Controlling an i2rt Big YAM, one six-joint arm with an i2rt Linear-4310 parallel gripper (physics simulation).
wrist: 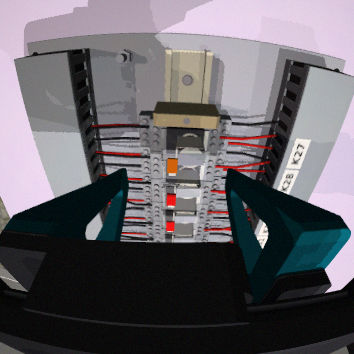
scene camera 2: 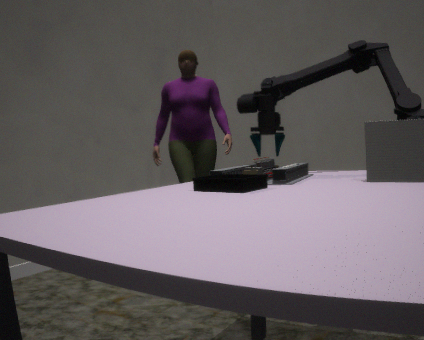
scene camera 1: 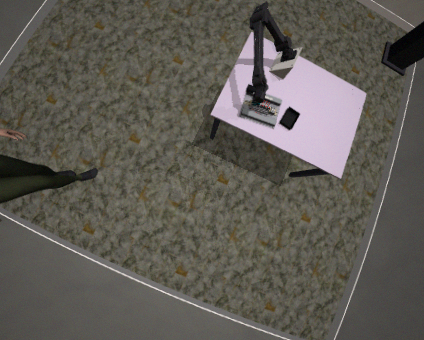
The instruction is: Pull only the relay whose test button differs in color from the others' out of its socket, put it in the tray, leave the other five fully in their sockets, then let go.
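Frame: origin at the arm's base, x ahead, y left, z up, level; millimetres.
Seen in the pictures: gripper, between the fingertips: (wrist: 176, 176) (scene camera 2: 268, 156) (scene camera 1: 254, 101); arm's base, origin of its link: (scene camera 2: 414, 143) (scene camera 1: 288, 56).
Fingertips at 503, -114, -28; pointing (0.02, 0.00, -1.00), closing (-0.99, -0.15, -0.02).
Pixels of each thing's top centre, then the offset from my fingertips to it, as dx, dy, dz. Level surfaces: height alone.
- relay, centre of its top: (wrist: 182, 200) -7, +21, -2
- orange test button, centre of its top: (wrist: 171, 165) +4, -6, -2
- tan end block, centre of its top: (wrist: 186, 120) -2, -25, -31
- black tray, centre of its top: (scene camera 2: 229, 176) (scene camera 1: 290, 117) -40, +339, -37
- table, height of its surface: dz -72
In the wrist view a row of grey relays stands in sockets on a rail. One relay (wrist: 189, 172) has an orange test button (wrist: 172, 166). Two nearer relays show red buttons (wrist: 171, 201) (wrist: 170, 226). The button of the farthest relay, beside the tan end block (wrist: 186, 119), cannot be made out. The nearest part of the row is hidden by the gripper body. My gripper (wrist: 176, 176) (scene camera 2: 268, 154) is open and empty, above the row, its fingertips on either side of the orange-button relay in the wrist view. The black tray (scene camera 1: 284, 116) (scene camera 2: 230, 185) lies beside the panel, empty.
Grey wire ducts (wrist: 47, 100) (wrist: 322, 115) flank the row, with red and black wires running to the sockets. A light box-like block (scene camera 1: 285, 65) (scene camera 2: 395, 150) stands near the arm's base. A person (scene camera 2: 189, 110) stands beyond the table (scene camera 1: 325, 115).
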